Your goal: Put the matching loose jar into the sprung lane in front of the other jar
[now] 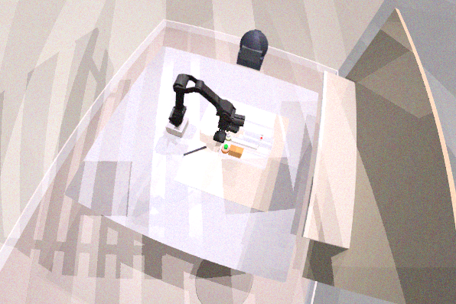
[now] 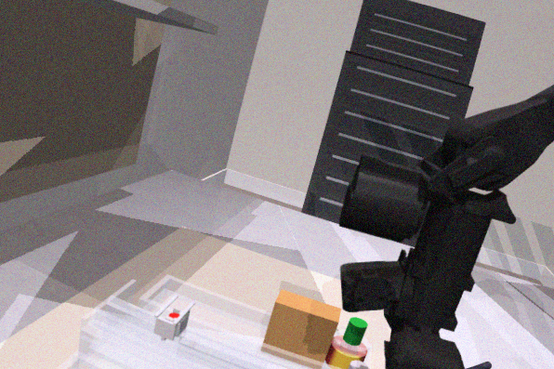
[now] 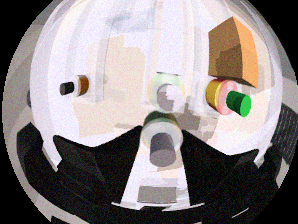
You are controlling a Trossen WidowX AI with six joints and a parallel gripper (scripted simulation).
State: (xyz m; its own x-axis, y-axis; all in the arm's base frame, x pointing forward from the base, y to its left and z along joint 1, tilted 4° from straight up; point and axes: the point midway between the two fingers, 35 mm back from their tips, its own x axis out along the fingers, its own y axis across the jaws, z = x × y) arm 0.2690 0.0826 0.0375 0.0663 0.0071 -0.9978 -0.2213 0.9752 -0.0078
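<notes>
The brown box lies 12 cm ahead of my gripper tip, 5 cm to the right of it and 1 cm below it. Round my gripper tip: thin dark rod 9 cm behind, 16 cm to the right, 4 cm below; sprung lane 18 cm ahead, 6 cm to the left, 3 cm below.
</notes>
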